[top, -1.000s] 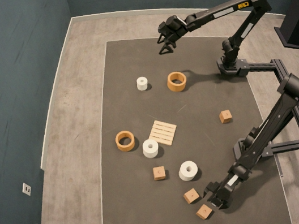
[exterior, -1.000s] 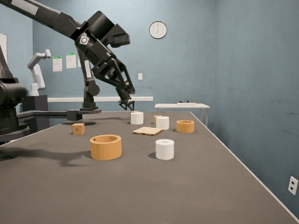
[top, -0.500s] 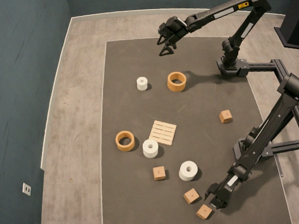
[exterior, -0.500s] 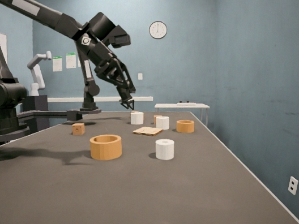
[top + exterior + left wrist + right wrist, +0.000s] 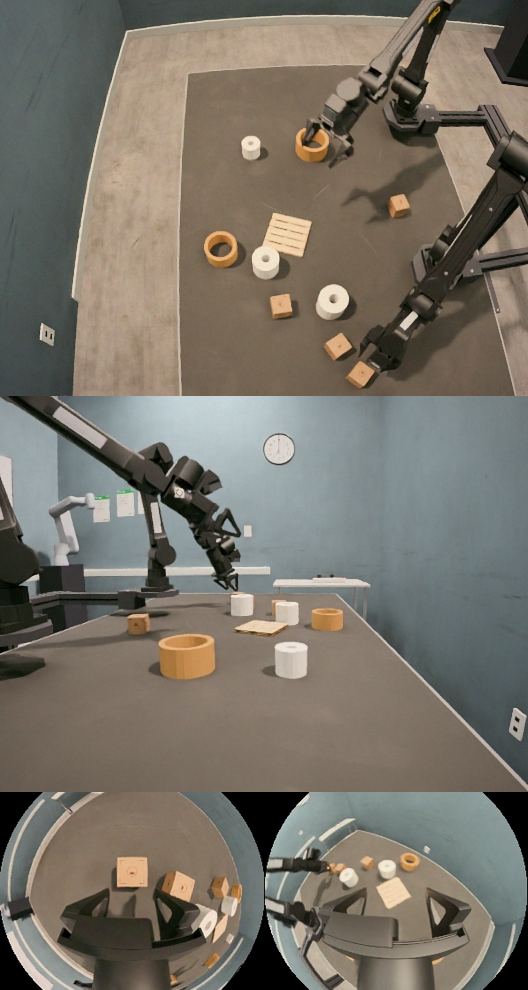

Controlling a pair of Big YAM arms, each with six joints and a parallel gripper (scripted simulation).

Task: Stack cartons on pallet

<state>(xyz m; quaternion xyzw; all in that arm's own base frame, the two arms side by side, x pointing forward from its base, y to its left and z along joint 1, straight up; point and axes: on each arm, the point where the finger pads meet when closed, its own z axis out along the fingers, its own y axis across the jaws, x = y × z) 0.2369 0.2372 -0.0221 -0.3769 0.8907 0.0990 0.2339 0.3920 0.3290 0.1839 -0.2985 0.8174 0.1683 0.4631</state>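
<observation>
My left hand is 50 mm above the carton, 30 mm to the right of it and 20 mm short of it. From my left hand the other things lie so: wooden pallet: 410 mm to the right, 220 mm ahead, 70 mm below.
</observation>
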